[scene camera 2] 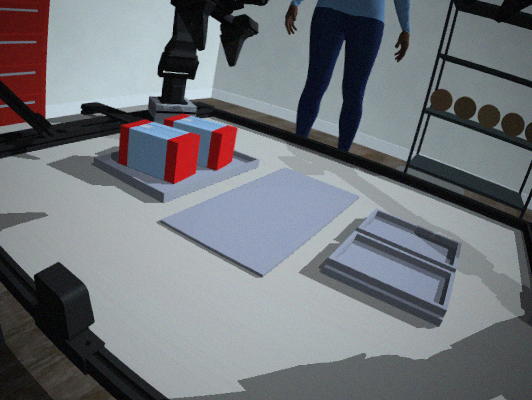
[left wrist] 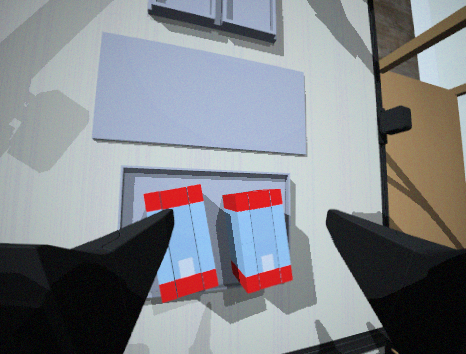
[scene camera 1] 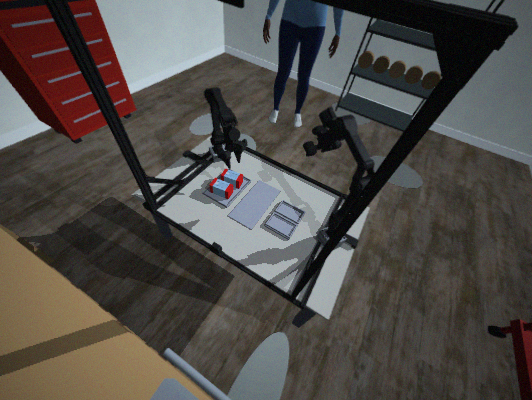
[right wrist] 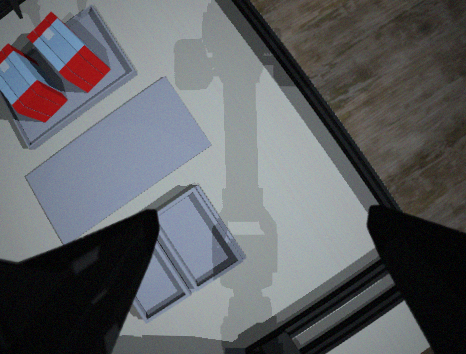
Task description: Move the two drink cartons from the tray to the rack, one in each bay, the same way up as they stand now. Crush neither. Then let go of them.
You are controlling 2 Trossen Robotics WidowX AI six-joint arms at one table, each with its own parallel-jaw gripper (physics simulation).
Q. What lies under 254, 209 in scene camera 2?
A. A grey mat.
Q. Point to a grey tray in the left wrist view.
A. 135, 181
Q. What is my left gripper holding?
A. Nothing.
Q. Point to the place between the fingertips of my left gripper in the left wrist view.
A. At 250, 216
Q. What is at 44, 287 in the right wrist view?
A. My right gripper.
